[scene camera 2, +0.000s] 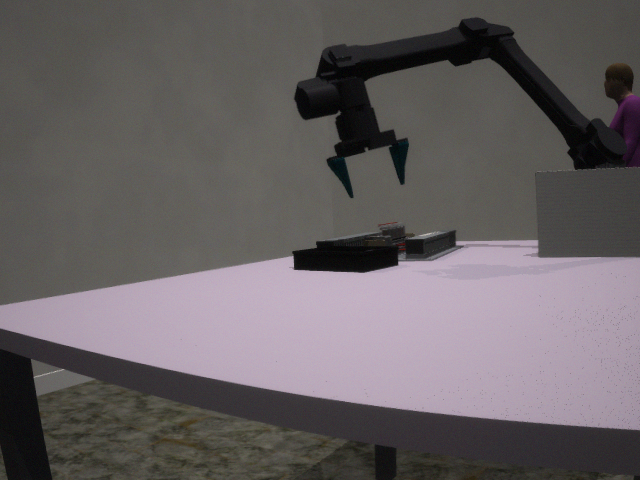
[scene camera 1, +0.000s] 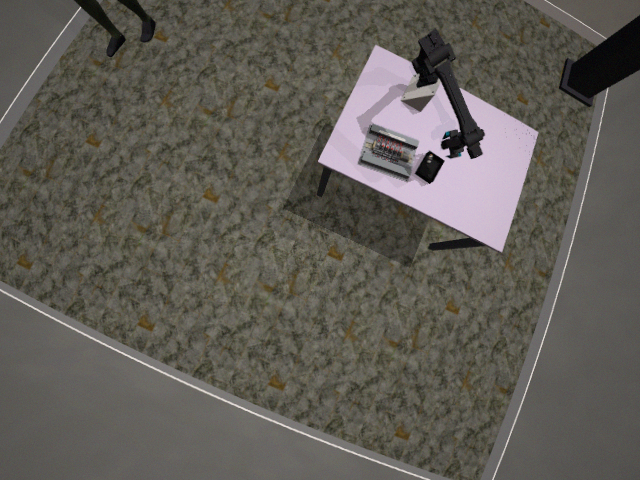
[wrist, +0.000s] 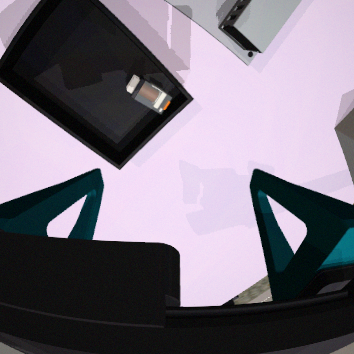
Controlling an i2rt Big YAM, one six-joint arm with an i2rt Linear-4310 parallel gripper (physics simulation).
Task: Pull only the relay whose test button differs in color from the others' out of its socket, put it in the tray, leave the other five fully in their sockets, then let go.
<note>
I see my gripper (scene camera 2: 377, 191).
My gripper is seen too in the wrist view (wrist: 176, 176).
</note>
